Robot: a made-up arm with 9 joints. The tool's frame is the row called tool. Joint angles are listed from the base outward. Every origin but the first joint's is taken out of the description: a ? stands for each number. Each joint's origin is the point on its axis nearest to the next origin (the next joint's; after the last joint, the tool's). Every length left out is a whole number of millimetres.
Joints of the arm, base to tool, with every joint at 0 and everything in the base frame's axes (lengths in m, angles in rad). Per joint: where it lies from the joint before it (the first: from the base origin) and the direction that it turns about. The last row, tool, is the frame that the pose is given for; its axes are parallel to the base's.
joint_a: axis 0 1 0 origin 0 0.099 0.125
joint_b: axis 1 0 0 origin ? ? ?
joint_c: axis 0 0 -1 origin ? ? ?
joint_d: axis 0 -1 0 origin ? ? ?
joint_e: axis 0 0 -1 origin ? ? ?
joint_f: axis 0 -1 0 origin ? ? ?
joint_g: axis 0 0 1 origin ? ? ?
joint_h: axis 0 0 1 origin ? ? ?
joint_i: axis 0 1 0 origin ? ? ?
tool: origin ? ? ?
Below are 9 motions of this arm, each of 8 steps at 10 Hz.
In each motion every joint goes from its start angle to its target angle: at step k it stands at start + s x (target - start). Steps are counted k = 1, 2, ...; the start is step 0. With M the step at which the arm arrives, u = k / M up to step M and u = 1 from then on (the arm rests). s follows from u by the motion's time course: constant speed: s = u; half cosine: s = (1 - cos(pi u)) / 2; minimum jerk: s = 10 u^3 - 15 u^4 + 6 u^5.
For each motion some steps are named. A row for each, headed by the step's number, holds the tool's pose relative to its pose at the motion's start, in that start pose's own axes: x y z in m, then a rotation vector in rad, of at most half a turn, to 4 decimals.
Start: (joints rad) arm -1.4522 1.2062 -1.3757 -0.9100 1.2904 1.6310 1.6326 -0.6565 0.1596
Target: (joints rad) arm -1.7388 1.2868 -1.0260 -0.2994 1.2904 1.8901 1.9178 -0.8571 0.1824
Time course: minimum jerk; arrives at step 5
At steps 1, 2, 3, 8:
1: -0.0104 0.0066 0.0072 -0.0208 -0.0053 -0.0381
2: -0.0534 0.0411 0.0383 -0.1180 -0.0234 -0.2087
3: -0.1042 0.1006 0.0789 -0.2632 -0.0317 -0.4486
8: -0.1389 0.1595 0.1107 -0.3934 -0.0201 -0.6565

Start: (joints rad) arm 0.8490 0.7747 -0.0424 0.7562 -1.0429 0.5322 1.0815 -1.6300 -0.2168
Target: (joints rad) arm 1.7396 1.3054 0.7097 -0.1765 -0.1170 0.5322 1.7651 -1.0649 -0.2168
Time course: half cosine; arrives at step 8
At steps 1, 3, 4, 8:
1: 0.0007 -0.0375 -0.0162 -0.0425 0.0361 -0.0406
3: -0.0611 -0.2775 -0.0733 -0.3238 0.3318 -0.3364
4: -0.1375 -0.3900 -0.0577 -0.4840 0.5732 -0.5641
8: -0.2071 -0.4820 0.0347 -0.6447 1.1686 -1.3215

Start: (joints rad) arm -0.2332 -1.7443 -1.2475 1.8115 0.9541 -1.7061 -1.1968 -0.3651 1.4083
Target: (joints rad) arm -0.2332 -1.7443 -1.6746 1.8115 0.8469 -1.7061 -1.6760 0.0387 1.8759
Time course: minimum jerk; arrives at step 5
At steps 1, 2, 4, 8:
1: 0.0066 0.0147 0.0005 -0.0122 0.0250 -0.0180
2: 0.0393 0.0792 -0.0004 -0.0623 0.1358 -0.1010
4: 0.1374 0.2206 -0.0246 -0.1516 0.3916 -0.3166
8: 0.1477 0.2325 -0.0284 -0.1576 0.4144 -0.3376

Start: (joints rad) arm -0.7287 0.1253 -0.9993 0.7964 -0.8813 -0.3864 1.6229 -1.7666 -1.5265
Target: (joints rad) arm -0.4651 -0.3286 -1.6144 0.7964 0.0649 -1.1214 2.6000 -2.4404 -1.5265
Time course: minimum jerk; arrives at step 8
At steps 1, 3, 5, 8:
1: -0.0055 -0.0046 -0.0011 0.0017 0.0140 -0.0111
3: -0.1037 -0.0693 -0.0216 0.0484 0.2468 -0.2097
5: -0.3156 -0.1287 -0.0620 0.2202 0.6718 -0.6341
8: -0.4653 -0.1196 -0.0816 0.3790 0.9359 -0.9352

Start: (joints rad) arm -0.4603 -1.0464 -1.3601 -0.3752 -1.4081 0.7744 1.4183 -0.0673 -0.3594
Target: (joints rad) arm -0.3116 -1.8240 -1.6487 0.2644 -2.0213 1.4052 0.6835 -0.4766 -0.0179
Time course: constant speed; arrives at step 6
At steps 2, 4, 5, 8:
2: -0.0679 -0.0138 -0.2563 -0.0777 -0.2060 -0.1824
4: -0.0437 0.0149 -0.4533 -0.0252 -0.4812 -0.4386
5: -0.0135 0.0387 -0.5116 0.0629 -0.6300 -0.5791
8: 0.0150 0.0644 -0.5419 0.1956 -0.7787 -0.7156

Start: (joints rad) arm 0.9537 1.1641 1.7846 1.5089 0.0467 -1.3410 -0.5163 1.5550 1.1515
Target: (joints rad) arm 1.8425 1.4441 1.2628 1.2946 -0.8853 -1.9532 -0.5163 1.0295 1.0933
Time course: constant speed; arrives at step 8
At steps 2, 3, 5, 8:
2: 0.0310 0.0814 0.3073 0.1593 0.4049 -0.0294
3: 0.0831 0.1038 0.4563 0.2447 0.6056 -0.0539
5: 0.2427 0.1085 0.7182 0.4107 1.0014 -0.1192
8: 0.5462 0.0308 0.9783 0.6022 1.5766 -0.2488

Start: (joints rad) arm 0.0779 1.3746 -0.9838 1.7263 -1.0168 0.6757 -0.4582 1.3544 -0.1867
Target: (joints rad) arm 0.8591 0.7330 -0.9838 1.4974 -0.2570 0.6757 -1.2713 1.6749 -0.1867
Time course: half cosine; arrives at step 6
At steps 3, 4, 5, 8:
3: 0.0135 0.0075 0.2123 0.2315 0.4849 -0.5594
4: 0.0089 -0.0236 0.2883 0.2695 0.8306 -0.7949
5: -0.0063 -0.0488 0.3374 0.2582 1.1181 -0.9337
8: -0.0144 -0.0576 0.3556 0.2453 1.2295 -0.9755

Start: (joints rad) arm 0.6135 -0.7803 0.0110 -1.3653 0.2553 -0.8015 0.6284 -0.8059 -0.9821
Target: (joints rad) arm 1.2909 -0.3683 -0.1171 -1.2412 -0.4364 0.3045 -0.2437 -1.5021 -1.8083
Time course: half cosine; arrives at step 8
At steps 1, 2, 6, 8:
1: 0.0147 0.0245 -0.0130 -0.0573 -0.0738 0.0109
2: 0.0628 0.0913 -0.0474 -0.1971 -0.2896 0.0429
6: 0.4150 0.6247 -0.1054 -0.4256 -1.4626 -0.0143
8: 0.4582 0.7467 -0.1043 -0.4249 -1.5591 -0.1044

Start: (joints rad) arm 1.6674 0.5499 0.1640 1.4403 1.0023 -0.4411 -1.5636 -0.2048 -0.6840
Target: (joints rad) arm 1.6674 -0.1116 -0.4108 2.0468 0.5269 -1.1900 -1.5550 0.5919 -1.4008
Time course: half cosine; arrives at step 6
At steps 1, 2, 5, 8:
1: -0.0745 0.0175 -0.0019 0.0572 -0.0413 0.1499
2: -0.2716 0.0146 -0.0050 0.2487 -0.1571 0.5416
5: -0.6326 -0.3602 -0.1543 1.2817 -0.3954 1.7400
8: -0.6294 -0.3974 -0.1833 1.3973 -0.3824 1.8335

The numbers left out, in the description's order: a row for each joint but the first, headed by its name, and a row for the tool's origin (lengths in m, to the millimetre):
joint_b: 0.157 0 0.337
joint_c: 0 0.398 0.069
joint_d: 0.234 -0.214 0
joint_e: -0.072 0 0.371
joint_f: 0.095 -0.362 0
joint_g: 0.027 0 0.049
joint_h: -0.027 0.111 0
joint_i: 0.003 0.342 0
tool: -0.053 0 0.018

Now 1 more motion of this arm.
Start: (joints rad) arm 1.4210 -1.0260 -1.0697 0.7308 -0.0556 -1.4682 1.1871 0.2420 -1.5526
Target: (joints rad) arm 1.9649 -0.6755 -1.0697 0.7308 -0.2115 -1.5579 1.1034 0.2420 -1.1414
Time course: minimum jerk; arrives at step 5
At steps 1, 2, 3, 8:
1: 0.0040 -0.0184 0.0180 0.0313 0.0319 0.0090
2: 0.0219 -0.1093 0.0929 0.1680 0.1691 0.0587
3: 0.0457 -0.2590 0.1795 0.3488 0.3442 0.1531
8: 0.0634 -0.4069 0.2328 0.4931 0.4765 0.2559

